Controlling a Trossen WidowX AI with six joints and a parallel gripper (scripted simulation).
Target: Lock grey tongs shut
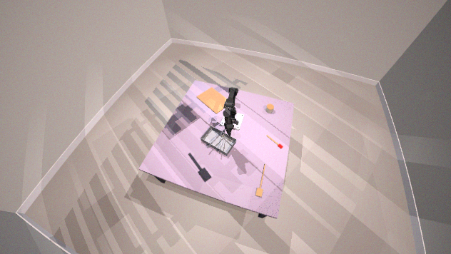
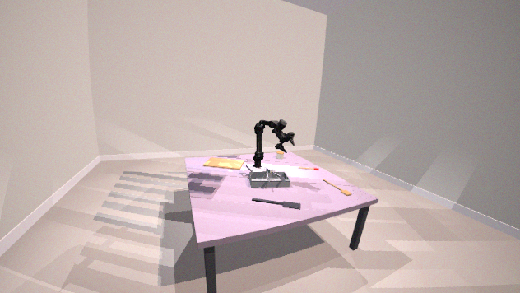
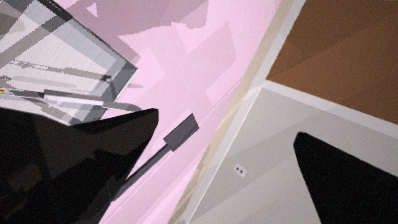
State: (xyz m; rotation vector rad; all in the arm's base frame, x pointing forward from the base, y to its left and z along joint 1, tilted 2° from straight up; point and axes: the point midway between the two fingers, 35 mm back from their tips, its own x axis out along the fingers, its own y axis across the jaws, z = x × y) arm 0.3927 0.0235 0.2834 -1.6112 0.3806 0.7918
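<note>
Now: the grey roasting tin 90 mm behind my gripper tip, 110 mm to the right of it and 260 mm below it. From my gripper tip the other things lie so: red-tipped tool (170 mm behind, 460 mm to the left, 290 mm below); round pot (590 mm behind, 370 mm to the left, 260 mm below); black spatula (210 mm ahead, 230 mm to the right, 290 mm below).
</note>
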